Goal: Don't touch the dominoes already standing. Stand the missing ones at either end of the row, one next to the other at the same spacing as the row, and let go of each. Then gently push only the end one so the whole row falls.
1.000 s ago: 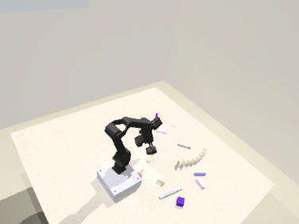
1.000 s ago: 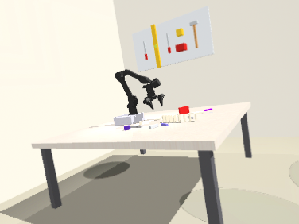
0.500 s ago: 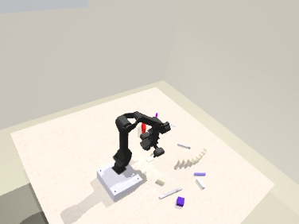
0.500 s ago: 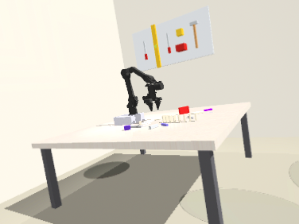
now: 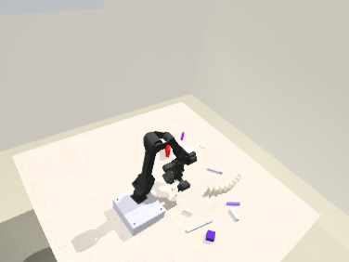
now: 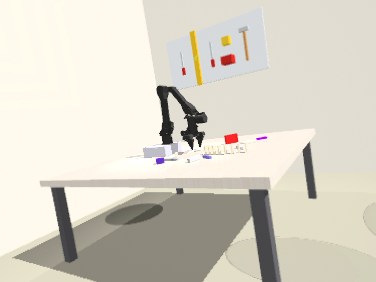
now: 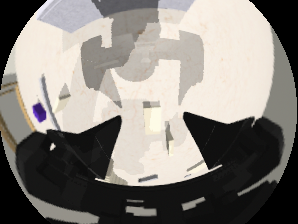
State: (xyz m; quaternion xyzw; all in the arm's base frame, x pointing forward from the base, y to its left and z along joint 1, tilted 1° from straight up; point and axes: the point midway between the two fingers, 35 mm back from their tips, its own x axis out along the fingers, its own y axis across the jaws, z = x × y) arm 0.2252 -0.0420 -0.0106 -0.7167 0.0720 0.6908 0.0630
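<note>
Now: the red block 220 mm to the left of my gripper tip, 180 mm ahead of it and 10 mm above it. Also, from my gripper tip: flat cream block: 310 mm ahead, 140 mm to the left, 10 mm below; then purple cube: 330 mm to the right, 80 mm behind; then grey bar: 250 mm to the right, 70 mm behind, 10 mm below.
</note>
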